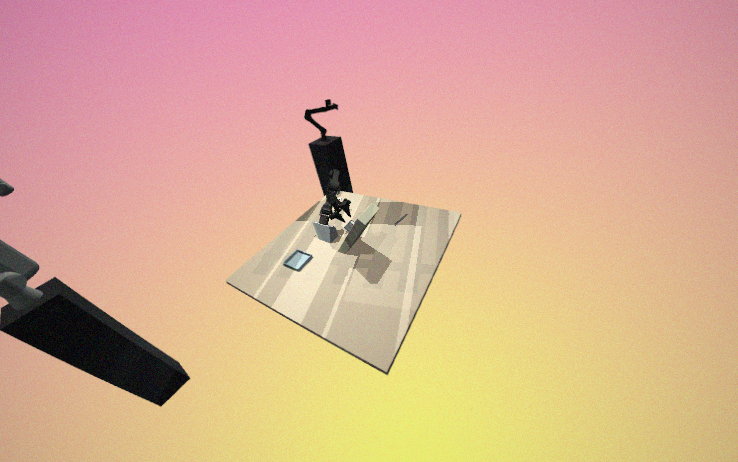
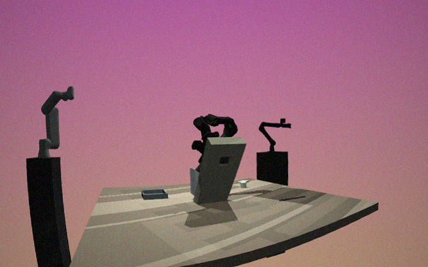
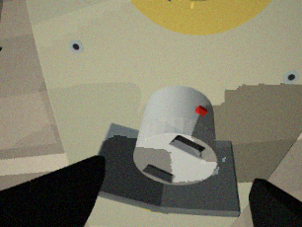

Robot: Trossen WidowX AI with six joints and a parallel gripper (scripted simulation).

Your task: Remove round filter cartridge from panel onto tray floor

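Right now the filter cartridge is 2 cm ahead of my gripper tip and 4 cm below it. From my gripper tip the other things lie so: tray 29 cm behind, 30 cm to the right, 24 cm below.
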